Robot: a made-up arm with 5 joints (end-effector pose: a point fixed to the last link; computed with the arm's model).
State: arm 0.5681 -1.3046 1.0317 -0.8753 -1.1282
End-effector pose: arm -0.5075 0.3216 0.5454 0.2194 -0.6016 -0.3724
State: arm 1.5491 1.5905 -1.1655 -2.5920 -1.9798
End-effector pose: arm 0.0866 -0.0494 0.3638 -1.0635 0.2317 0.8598
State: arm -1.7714 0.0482 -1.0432 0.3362 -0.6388
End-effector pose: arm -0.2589 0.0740 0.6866 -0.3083 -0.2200 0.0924
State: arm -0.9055 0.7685 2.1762 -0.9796 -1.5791
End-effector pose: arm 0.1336 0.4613 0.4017 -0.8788 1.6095 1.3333
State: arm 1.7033 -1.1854 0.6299 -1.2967 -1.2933
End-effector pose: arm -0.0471 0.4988 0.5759 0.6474 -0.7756 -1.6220
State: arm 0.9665 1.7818 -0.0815 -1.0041 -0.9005
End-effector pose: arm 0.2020 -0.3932 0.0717 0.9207 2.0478 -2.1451
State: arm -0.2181 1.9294 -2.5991 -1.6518 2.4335
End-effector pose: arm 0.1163 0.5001 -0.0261 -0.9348 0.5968 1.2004
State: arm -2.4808 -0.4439 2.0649 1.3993 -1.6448
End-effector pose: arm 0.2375 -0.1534 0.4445 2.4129 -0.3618 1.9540
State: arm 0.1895 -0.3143 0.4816 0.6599 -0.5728
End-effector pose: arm -0.2368 0.3308 0.5720 -0.6173 -0.5845 -0.3563
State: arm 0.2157 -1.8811 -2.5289 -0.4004 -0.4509
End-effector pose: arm -0.6804 0.2742 0.1648 -2.3801 0.7360 1.3875
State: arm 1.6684 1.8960 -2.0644 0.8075 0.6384
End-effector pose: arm 0.1028 -0.0901 -0.2438 -0.6409 -2.6753 0.7458
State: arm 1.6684 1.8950 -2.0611 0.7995 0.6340
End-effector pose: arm 0.1031 -0.0930 -0.2442 -0.6356 -2.6786 0.7566
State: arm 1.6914 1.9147 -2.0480 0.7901 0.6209
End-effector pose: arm 0.1045 -0.0895 -0.2483 -0.6531 -2.6838 0.7316
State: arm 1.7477 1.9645 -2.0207 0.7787 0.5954
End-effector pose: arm 0.1087 -0.0768 -0.2572 -0.7058 -2.6916 0.6558
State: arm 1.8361 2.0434 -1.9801 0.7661 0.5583
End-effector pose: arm 0.1188 -0.0560 -0.2686 -0.7969 -2.7001 0.5320
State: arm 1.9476 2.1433 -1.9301 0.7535 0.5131
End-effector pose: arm 0.1381 -0.0317 -0.2789 -0.9218 -2.7061 0.3756
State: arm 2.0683 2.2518 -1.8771 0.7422 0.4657
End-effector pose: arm 0.1667 -0.0103 -0.2848 -1.0681 -2.7059 0.2087
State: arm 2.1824 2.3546 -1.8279 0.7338 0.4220
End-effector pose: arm 0.1998 0.0034 -0.2853 -1.2161 -2.6986 0.0532
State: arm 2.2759 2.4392 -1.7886 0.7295 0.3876
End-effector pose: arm 0.2306 0.0090 -0.2818 -1.3445 -2.6863 -0.0740
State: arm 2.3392 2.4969 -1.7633 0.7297 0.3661
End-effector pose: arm 0.2531 0.0102 -0.2770 -1.4353 -2.6737 -0.1632
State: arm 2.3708 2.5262 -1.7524 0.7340 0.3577
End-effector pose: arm 0.2652 0.0106 -0.2730 -1.4827 -2.6647 -0.2142
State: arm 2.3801 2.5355 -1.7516 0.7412 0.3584
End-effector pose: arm 0.2698 0.0121 -0.2704 -1.4980 -2.6596 -0.2394
